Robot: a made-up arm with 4 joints. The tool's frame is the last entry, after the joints.
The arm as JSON. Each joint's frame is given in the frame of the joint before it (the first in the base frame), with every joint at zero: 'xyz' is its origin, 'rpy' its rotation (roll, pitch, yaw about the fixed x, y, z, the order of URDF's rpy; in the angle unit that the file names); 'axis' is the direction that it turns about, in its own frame. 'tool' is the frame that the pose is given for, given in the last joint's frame.
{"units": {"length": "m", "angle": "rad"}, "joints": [
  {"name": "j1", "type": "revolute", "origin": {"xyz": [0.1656, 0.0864, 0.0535], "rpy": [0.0, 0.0, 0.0]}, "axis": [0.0, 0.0, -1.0]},
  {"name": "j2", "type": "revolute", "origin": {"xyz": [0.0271, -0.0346, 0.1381], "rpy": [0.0, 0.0, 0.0]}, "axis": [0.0, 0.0, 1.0]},
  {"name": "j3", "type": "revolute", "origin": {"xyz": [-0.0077, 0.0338, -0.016], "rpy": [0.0, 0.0, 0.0]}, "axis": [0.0, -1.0, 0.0]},
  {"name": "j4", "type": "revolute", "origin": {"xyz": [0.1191, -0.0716, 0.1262], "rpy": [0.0, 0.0, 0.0]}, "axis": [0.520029, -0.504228, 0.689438]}
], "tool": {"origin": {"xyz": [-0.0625, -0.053, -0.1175], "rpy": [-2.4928, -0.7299, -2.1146]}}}
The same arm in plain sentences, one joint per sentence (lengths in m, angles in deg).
The arm has four revolute joints in a row. What follows holds with every joint at zero, and every direction is one of the base frame's.
Joint 1 lies 0.1656 m along +x and 0.0864 m along +y and 0.0535 m along +z from the base frame's origin and rotates about -z.
Joint 2 lies 0.0271 m along +x and 0.0346 m along -y and 0.1381 m along +z from joint 1 and rotates about +z.
Joint 3 lies 0.0077 m along -x and 0.0338 m along +y and 0.0160 m along -z from joint 2 and rotates about -y.
Joint 4 lies 0.1191 m along +x and 0.0716 m along -y and 0.1262 m along +z from joint 3 and rotates about the direction (0.520029, -0.504228, 0.689438).
The tool frame, which is the frame that the pose is given for, lies 0.0625 m along -x and 0.0530 m along -y and 0.1175 m along -z from joint 4; its axes are the base frame's turned by roll -142.83, pitch -41.82 and yaw -121.16 deg (as in URDF: about the fixed x, then y, then z).

